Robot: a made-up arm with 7 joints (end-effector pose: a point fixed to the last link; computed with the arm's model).
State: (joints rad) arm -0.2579 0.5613 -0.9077 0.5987 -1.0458 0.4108 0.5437
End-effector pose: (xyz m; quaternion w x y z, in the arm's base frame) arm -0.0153 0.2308 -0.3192 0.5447 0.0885 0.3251 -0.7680
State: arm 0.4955 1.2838 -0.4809 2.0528 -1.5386 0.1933 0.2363
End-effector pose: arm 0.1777 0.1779 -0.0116 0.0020 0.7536 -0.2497 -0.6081
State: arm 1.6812 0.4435 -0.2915 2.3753 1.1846 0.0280 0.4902
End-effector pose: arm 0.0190 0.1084 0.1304 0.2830 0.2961 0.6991 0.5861
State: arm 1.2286 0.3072 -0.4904 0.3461 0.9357 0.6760 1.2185
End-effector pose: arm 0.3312 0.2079 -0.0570 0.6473 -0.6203 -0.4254 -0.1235
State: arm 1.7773 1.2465 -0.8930 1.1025 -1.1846 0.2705 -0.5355
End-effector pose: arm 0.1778 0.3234 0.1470 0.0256 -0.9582 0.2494 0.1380
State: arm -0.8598 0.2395 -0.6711 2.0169 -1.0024 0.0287 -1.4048
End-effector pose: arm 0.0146 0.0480 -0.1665 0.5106 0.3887 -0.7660 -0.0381
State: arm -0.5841 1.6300 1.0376 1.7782 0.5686 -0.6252 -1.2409
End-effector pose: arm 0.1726 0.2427 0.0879 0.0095 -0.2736 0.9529 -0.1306
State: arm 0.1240 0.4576 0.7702 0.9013 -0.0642 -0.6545 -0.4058
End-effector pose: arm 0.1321 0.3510 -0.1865 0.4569 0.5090 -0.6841 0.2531
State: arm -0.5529 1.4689 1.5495 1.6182 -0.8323 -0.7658 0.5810
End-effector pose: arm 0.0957 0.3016 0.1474 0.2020 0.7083 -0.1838 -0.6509
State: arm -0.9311 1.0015 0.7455 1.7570 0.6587 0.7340 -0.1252
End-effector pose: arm 0.1167 0.3063 -0.0859 0.9041 0.3184 -0.2844 -0.0157
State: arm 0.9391 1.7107 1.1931 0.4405 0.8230 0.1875 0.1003
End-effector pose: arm -0.0802 0.4518 0.0961 0.0167 0.1514 -0.8510 0.5026
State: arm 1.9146 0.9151 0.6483 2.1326 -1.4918 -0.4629 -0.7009
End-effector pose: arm -0.0855 0.2382 0.1070 0.5424 -0.7622 0.0424 -0.3509
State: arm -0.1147 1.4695 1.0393 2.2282 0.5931 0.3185 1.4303
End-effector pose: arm 0.0910 0.1877 0.1167 0.4589 0.1094 -0.4190 -0.7758
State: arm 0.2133 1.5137 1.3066 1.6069 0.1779 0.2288 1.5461
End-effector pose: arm 0.0116 0.2954 0.1830 0.5230 0.3735 -0.5911 -0.4875
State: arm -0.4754 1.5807 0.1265 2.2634 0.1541 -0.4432 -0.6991
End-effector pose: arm 0.1390 0.1692 -0.0502 0.2990 0.1023 -0.8619 -0.3965
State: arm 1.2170 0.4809 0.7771 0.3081 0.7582 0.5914 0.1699
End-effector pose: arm 0.2794 0.3285 -0.0589 0.5255 -0.4357 -0.5523 0.4785
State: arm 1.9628 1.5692 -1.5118 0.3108 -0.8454 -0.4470 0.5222
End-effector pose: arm 0.0533 0.4747 0.0258 0.7696 0.5012 0.0134 -0.3955
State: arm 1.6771 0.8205 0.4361 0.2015 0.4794 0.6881 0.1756
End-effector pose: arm 0.2185 0.3985 0.0583 0.5742 -0.2534 -0.6627 0.4085
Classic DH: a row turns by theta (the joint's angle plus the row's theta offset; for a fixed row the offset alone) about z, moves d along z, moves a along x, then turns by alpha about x. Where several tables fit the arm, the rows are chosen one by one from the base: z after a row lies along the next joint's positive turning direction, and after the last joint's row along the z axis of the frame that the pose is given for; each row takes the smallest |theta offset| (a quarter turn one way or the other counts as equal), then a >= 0, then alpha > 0; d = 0 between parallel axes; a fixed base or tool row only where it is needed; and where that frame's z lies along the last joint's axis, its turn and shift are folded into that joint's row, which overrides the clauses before.
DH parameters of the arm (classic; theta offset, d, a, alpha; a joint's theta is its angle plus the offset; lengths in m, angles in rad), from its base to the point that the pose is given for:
base (fixed): 0 0 0 1.5708
joint 1: 1.5708 -0.135 0 1.5708
joint 2: 1.5708 0 0 1.5708
joint 3: 1.5708 -0.157 0 1.5708
joint 4: 0 0 0 -1.5708
joint 5: 0 -0.192 0 -1.5708
joint 6: -1.5708 0 0 1.5708
joint 7: 1.5708 0 0 1.5708
tool (fixed): -1.5708 0 0 0

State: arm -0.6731 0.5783 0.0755 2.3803 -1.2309 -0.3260 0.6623
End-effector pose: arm 0.0973 0.1532 -0.0899 0.3506 0.2588 -0.3684 -0.8212
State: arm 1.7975 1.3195 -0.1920 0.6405 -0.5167 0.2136 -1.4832
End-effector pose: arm 0.0707 0.4307 0.1319 0.1437 -0.8100 0.2043 -0.5307
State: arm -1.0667 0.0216 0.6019 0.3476 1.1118 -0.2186 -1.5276
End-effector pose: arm -0.2687 0.1793 -0.2098 0.1894 0.7570 0.5027 0.3720
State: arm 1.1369 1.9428 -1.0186 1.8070 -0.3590 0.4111 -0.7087
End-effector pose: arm 0.1385 0.2972 0.0437 0.1241 0.8600 -0.3889 -0.3061
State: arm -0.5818 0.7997 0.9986 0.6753 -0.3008 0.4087 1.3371
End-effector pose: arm -0.0235 0.4254 -0.1539 0.9851 -0.0841 -0.0706 0.1327
